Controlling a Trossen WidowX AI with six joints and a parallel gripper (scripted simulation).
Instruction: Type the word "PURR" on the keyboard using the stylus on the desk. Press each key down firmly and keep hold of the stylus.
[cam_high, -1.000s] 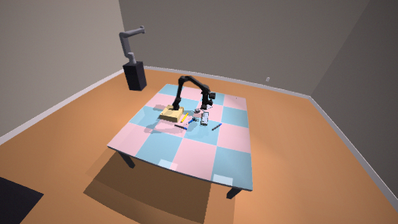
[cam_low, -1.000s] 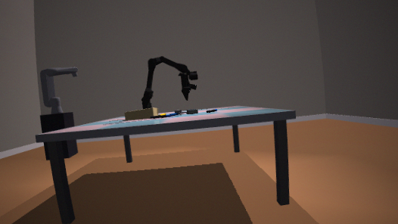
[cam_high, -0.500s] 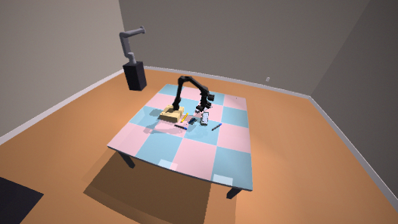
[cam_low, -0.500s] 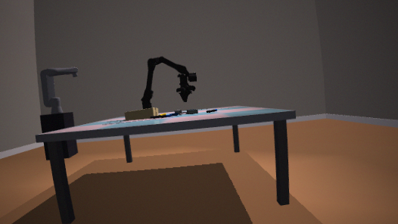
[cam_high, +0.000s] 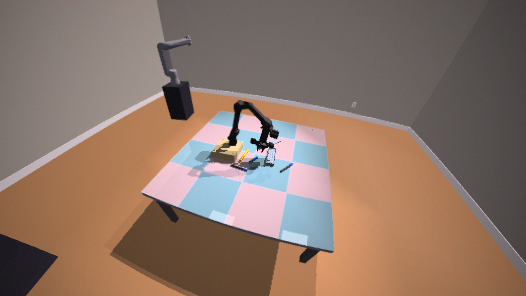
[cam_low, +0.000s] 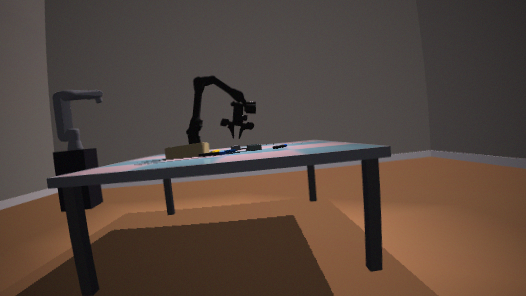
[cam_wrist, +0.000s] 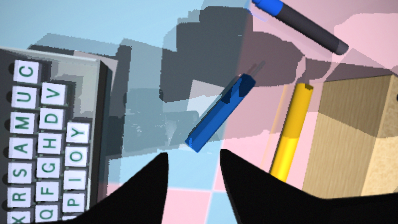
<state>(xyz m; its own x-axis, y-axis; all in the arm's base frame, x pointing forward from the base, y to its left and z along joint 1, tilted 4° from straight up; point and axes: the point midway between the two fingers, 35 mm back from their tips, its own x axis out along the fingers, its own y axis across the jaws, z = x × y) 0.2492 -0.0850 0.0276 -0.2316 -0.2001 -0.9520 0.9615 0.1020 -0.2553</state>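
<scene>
My gripper tip is now 70 mm past the blue stylus, 50 mm to the left of it and 70 mm above it. Also, from my gripper tip: yellow pen: 130 mm behind, 20 mm to the left, 60 mm below.
</scene>
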